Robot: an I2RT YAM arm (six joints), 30 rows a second.
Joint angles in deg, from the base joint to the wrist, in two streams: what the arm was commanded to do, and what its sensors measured. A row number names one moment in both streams.
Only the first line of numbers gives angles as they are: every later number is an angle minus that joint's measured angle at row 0.
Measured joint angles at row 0:
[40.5 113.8 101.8 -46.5 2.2 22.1]
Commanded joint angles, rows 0 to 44:
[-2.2 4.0 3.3 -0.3 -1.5 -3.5]
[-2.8 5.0 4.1 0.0 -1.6 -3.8]
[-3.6 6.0 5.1 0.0 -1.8 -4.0]
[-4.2 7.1 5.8 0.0 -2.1 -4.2]
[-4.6 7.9 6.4 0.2 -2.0 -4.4]
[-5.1 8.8 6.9 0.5 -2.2 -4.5]
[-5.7 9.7 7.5 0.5 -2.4 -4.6]
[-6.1 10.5 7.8 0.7 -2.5 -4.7]
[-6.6 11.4 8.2 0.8 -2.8 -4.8]
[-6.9 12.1 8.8 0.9 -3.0 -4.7]
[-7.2 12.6 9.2 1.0 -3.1 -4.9]
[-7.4 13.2 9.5 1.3 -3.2 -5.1]
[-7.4 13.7 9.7 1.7 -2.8 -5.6]
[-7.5 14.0 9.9 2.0 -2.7 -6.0]
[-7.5 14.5 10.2 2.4 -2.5 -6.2]
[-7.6 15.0 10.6 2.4 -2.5 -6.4]
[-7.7 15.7 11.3 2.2 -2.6 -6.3]
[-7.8 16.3 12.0 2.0 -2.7 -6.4]
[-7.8 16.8 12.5 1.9 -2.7 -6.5]
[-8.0 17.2 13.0 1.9 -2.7 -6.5]
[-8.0 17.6 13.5 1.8 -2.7 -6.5]
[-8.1 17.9 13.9 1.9 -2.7 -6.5]
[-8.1 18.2 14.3 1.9 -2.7 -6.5]
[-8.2 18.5 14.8 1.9 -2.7 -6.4]
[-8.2 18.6 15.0 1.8 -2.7 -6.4]
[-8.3 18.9 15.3 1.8 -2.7 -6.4]
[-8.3 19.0 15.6 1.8 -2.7 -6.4]
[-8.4 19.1 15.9 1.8 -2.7 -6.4]
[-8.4 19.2 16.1 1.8 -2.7 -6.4]
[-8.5 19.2 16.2 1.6 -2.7 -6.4]
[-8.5 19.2 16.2 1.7 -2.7 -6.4]
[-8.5 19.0 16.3 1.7 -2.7 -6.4]
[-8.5 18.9 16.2 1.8 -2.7 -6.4]
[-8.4 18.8 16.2 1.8 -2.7 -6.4]
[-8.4 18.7 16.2 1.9 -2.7 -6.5]
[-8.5 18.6 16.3 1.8 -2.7 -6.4]
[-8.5 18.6 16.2 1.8 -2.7 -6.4]
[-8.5 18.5 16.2 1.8 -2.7 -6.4]
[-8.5 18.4 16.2 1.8 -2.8 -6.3]
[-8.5 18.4 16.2 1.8 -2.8 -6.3]
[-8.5 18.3 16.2 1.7 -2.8 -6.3]
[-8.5 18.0 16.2 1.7 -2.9 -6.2]
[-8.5 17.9 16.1 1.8 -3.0 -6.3]
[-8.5 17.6 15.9 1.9 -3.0 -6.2]
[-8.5 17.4 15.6 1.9 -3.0 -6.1]
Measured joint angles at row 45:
[-8.2 17.9 15.2 2.4 -2.3 -5.6]
